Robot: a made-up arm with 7 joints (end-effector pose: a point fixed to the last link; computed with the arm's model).
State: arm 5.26 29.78 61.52 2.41 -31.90 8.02 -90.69
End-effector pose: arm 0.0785 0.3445 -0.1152 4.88 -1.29 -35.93
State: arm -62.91 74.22 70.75 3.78 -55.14 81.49 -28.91
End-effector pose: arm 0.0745 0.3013 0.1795 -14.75 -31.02 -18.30
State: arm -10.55 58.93 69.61 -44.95 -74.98 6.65 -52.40
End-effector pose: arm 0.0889 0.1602 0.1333 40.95 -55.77 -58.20
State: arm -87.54 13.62 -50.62 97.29 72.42 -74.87 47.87
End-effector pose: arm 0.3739 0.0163 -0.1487 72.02 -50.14 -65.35
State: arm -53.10 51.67 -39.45 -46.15 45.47 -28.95 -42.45
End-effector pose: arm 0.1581 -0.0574 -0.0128 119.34 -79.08 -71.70
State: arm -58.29 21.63 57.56 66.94 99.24 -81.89 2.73
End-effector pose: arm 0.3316 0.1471 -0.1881 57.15 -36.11 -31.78
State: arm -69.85 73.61 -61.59 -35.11 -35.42 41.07 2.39
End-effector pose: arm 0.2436 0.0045 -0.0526 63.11 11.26 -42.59
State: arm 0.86 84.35 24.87 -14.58 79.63 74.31 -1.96
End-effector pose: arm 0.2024 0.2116 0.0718 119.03 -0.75 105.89
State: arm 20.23 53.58 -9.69 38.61 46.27 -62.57 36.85
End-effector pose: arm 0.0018 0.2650 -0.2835 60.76 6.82 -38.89
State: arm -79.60 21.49 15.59 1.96 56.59 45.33 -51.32
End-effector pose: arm 0.3137 0.0997 0.1374 39.55 0.09 4.21
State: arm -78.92 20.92 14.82 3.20 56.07 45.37 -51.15
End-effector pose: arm 0.3206 0.0959 0.1301 39.72 1.76 2.68
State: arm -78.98 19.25 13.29 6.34 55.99 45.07 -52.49
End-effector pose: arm 0.3337 0.0844 0.1203 40.34 4.93 -1.78
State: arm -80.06 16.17 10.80 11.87 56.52 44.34 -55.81
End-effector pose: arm 0.3524 0.0615 0.1073 41.65 9.89 -9.94
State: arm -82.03 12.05 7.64 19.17 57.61 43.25 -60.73
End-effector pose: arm 0.3716 0.0278 0.0922 43.83 16.09 -20.73
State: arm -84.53 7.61 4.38 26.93 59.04 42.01 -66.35
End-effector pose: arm 0.3853 -0.0111 0.0778 46.74 22.52 -32.03
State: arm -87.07 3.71 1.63 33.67 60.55 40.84 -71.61
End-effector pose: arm 0.3915 -0.0465 0.0672 49.90 28.10 -41.56
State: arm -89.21 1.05 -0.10 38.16 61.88 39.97 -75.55
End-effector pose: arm 0.3925 -0.0710 0.0630 52.51 31.76 -47.75
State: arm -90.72 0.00 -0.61 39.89 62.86 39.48 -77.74
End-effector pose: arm 0.3913 -0.0813 0.0661 53.98 32.92 -50.20
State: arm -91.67 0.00 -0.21 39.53 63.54 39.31 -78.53
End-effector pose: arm 0.3894 -0.0818 0.0741 54.40 32.08 -50.13
